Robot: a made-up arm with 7 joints.
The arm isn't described. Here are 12 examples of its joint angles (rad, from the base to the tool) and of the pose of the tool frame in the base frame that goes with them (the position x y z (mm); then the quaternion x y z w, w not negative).
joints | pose
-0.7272 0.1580 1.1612 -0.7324 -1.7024 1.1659 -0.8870 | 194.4 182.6 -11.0 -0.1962 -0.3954 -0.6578 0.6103
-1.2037 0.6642 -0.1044 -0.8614 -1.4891 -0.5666 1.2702 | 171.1 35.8 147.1 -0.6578 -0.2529 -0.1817 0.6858
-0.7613 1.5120 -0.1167 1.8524 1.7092 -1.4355 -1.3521 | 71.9 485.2 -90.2 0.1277 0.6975 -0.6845 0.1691
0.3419 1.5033 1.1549 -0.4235 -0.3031 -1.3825 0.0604 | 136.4 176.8 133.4 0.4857 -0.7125 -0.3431 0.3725
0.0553 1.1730 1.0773 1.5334 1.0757 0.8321 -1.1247 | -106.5 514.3 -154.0 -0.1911 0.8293 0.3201 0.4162
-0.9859 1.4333 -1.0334 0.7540 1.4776 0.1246 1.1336 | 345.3 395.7 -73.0 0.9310 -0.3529 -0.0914 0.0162
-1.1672 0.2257 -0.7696 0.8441 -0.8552 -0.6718 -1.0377 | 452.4 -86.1 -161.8 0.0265 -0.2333 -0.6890 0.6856
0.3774 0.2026 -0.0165 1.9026 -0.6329 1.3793 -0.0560 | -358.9 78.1 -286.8 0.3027 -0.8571 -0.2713 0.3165
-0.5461 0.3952 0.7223 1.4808 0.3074 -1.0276 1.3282 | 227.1 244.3 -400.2 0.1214 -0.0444 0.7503 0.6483
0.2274 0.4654 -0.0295 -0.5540 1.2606 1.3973 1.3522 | 133.2 189.6 -209.1 0.7003 -0.0944 0.6869 0.1697
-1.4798 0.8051 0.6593 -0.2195 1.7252 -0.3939 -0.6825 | 207.6 211.8 256.0 0.7536 -0.0641 0.4811 0.4434
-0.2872 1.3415 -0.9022 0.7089 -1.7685 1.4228 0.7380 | 98.3 375.4 -262.8 0.1360 0.8877 0.3197 0.3022
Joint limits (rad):
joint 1: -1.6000..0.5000
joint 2: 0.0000..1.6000
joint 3: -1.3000..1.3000
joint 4: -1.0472..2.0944
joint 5: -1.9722..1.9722
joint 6: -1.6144..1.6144
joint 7: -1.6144..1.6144
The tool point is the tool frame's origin. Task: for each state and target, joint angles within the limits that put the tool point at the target. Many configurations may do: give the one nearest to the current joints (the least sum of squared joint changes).
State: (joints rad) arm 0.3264 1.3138 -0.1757 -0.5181 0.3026 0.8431 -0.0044
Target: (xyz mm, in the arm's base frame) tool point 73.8 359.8 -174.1
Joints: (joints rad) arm 0.5000 0.8435 0.4534 -0.2700 0.4322 1.2687 -0.0044
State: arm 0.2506 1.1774 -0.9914 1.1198 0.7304 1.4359 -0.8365
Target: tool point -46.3 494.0 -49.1
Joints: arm 0.2148 1.2550 -1.0074 1.6277 0.7221 1.6144 -0.8365
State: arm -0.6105 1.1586 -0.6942 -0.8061 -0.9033 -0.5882 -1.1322
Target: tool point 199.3 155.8 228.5
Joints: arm -1.0309 1.4560 0.0952 -0.2965 -1.0552 -0.7342 -1.1322
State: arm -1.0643 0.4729 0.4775 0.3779 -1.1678 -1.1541 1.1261
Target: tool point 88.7 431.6 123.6
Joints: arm -1.0390 1.1436 1.1298 0.3803 -1.2319 -1.1579 1.1261
